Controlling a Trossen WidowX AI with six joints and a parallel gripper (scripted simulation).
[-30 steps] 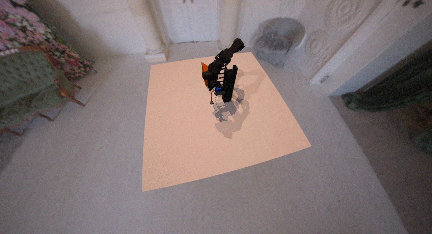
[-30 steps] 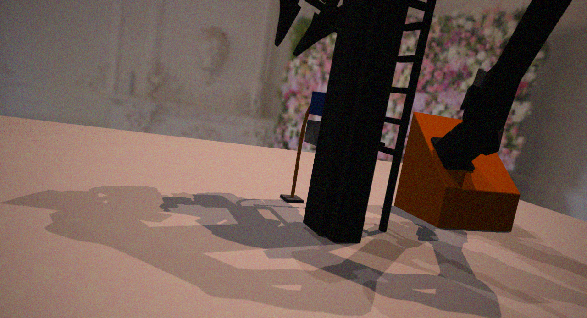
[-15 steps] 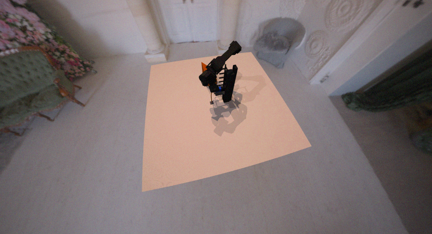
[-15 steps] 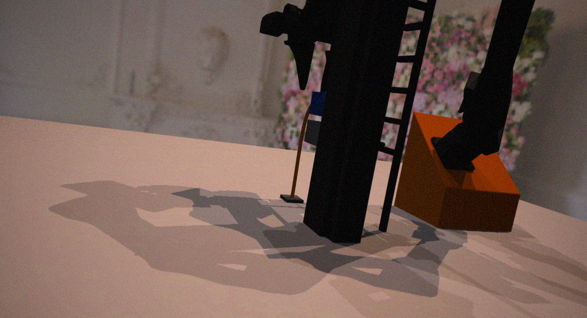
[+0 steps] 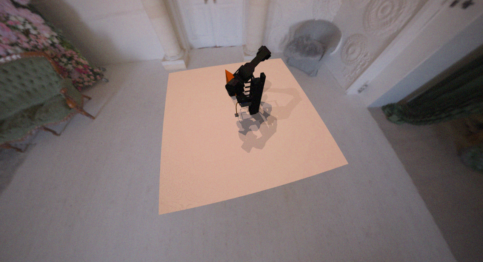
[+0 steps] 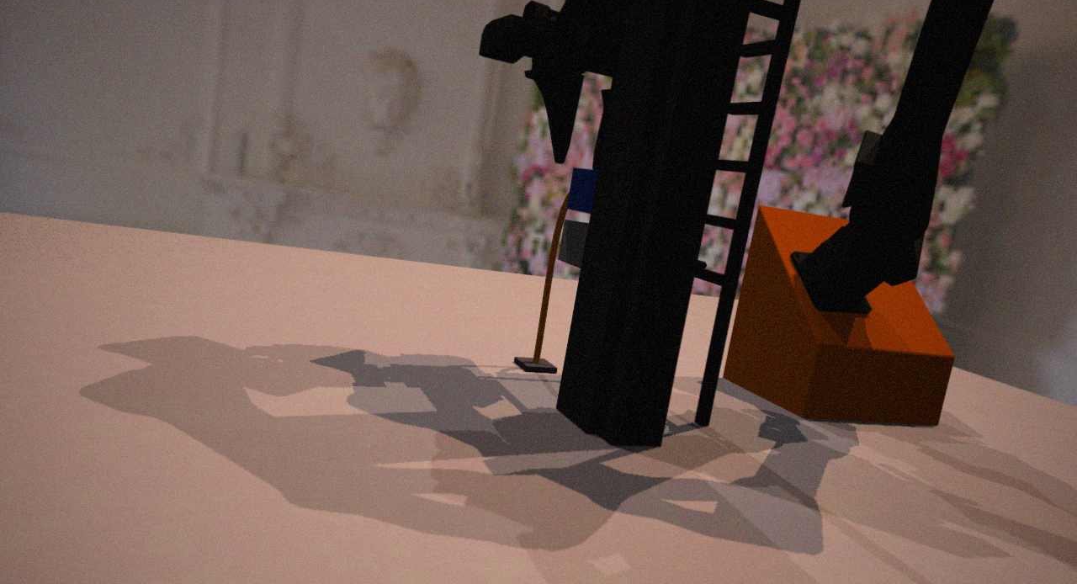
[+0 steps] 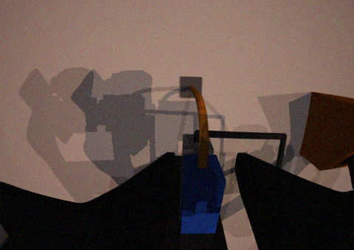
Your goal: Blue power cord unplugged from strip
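Now: the blue plug 6 cm to the left of my gripper tip and 1 cm below it. Also, from my gripper tip: dark pad: 2 cm to the right, 18 cm below.
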